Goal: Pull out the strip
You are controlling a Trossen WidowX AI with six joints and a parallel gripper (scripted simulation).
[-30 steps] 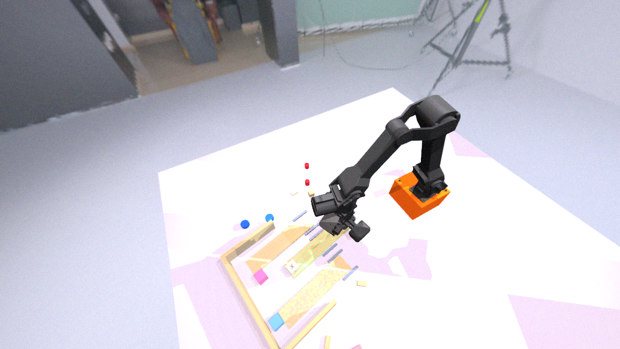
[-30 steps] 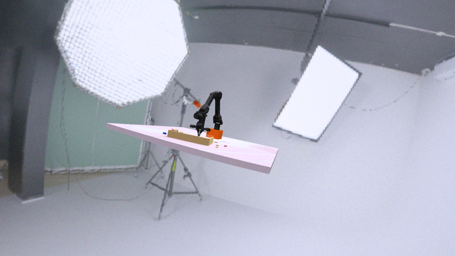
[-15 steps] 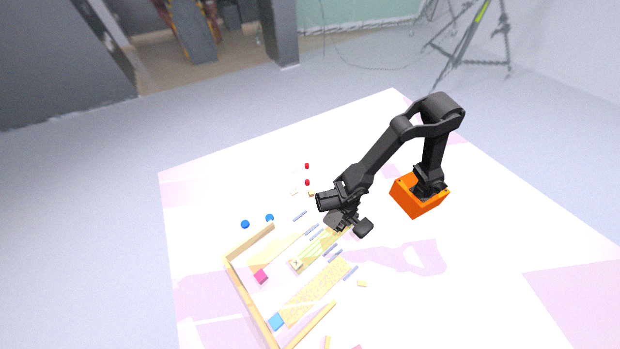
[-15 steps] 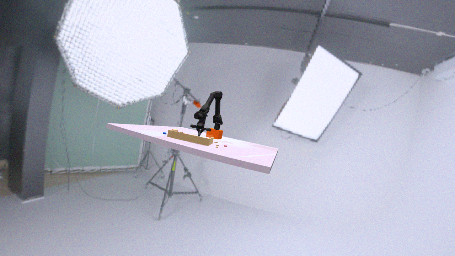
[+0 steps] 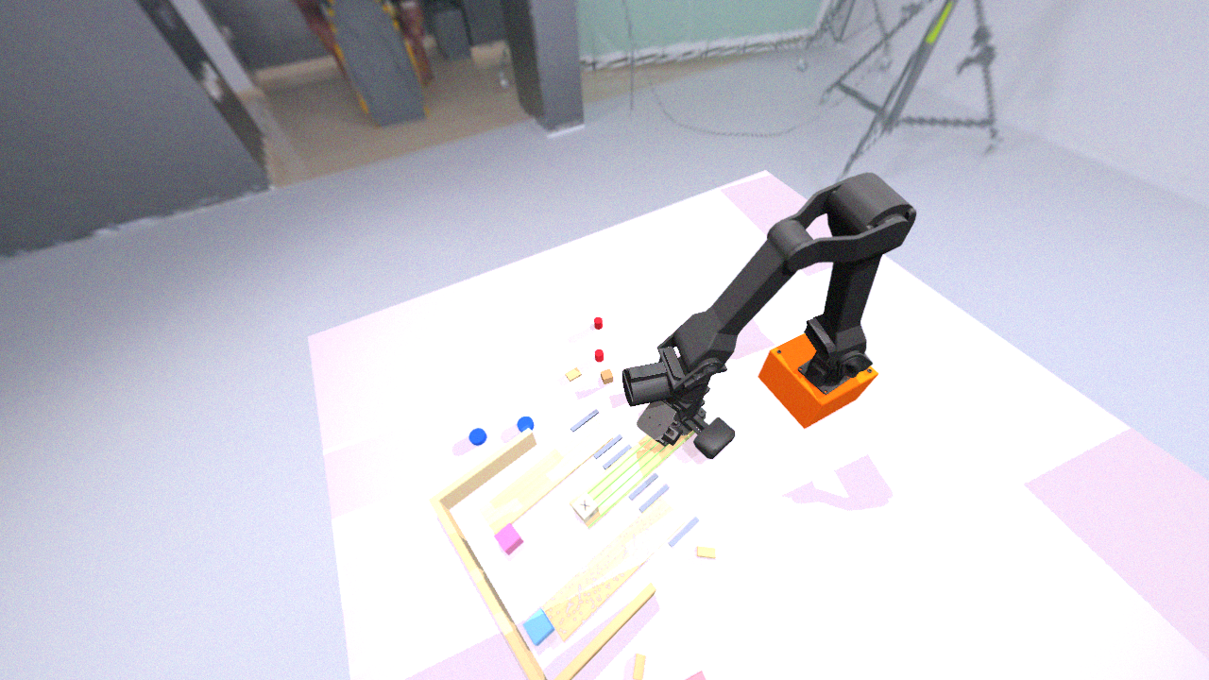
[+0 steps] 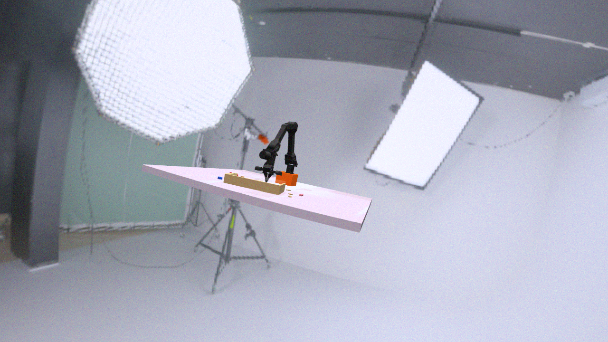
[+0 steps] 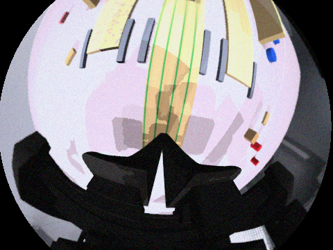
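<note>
Now: the strip 100 mm ahead of my gripper tip and 20 mm to the left of it.
</note>
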